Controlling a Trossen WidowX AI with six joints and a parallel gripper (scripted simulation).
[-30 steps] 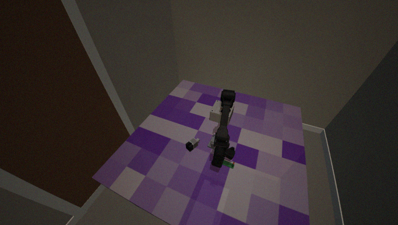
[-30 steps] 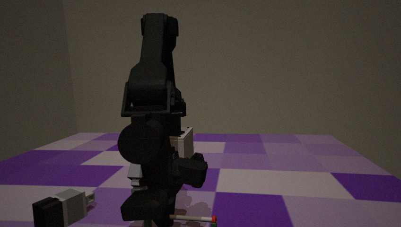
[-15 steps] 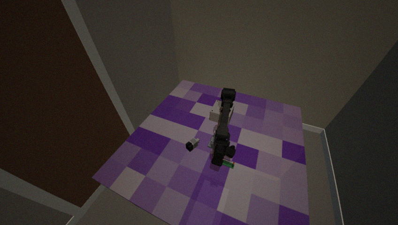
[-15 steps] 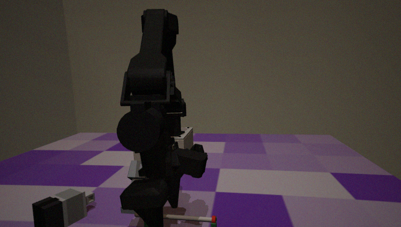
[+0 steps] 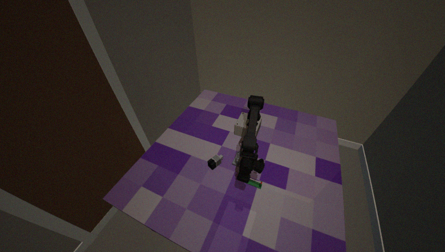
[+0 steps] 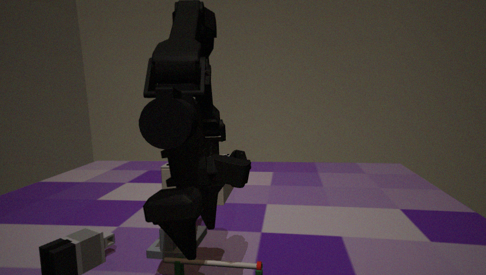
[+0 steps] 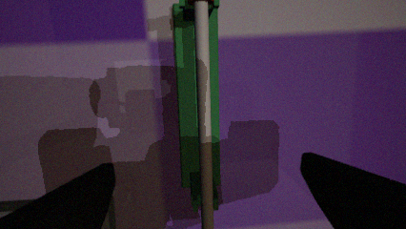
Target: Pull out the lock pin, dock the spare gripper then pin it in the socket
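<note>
Now: gripper tip 20 mm to the right of the green rack and 50 mm above it. The rest, counted from my gripper tip: grey mount: 100 mm behind, 110 mm to the right, 20 mm below; spare gripper: 230 mm to the right, 50 mm below.
</note>
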